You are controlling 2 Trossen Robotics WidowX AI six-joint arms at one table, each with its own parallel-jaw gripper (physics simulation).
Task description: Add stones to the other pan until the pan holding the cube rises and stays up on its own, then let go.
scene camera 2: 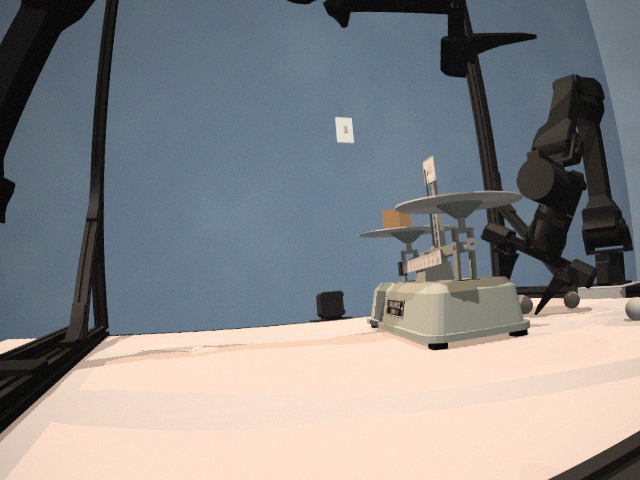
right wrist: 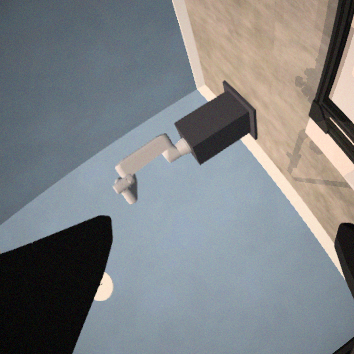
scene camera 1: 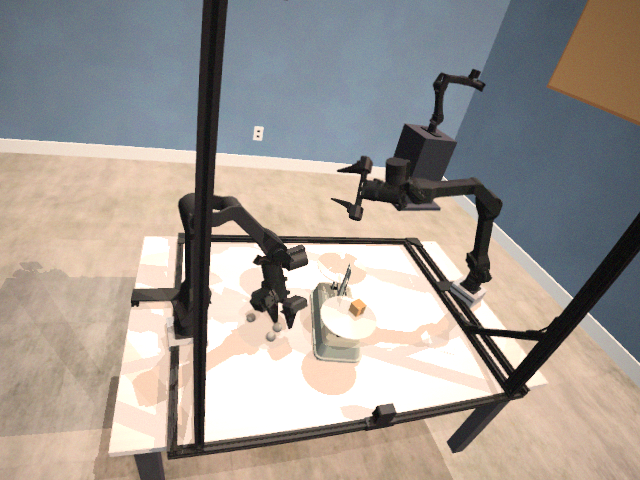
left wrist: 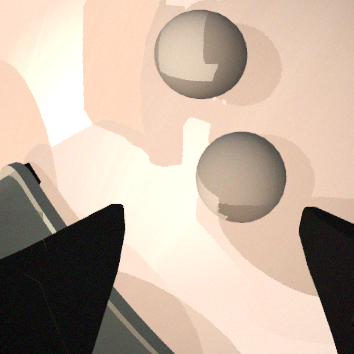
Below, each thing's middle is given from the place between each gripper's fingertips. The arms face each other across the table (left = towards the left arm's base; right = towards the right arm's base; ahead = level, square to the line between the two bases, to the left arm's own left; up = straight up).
Now: the grey balance scale (scene camera 2: 436,308) 25 cm behind my right hand, 2 cm to the left of it and 23 cm below it. From my right hand the other things lie so: scale pan (scene camera 1: 335,314) 34 cm behind, 4 cm to the left, 20 cm below.
Now: left hand 160 mm to the left of the grey balance scale, 100 mm below it and 10 mm past it. Also, from my left hand: scale pan (130 mm to the right, 130 mm above, 100 mm behind).
